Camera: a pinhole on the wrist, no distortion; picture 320 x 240 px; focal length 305.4 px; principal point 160.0 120.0 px. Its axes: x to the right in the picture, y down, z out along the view. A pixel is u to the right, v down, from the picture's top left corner.
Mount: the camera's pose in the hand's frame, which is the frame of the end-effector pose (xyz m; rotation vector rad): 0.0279 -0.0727 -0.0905 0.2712 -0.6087 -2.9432
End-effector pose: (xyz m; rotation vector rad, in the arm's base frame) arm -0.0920 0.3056 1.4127 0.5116 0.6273 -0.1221
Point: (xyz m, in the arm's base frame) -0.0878 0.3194 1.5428
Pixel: 226 34
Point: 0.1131 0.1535 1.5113
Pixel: 33 231
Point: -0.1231 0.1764 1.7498
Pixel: 291 150
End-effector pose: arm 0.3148 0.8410 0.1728 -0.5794 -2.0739 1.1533
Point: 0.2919 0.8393 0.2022
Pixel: 107 113
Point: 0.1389 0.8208 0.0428
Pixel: 64 86
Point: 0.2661 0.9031 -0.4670
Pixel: outside the picture
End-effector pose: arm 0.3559 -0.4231 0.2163 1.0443 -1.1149 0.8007
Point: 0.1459 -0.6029 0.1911
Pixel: 182 73
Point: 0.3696 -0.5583 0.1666
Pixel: 219 232
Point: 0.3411 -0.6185 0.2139
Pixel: 148 223
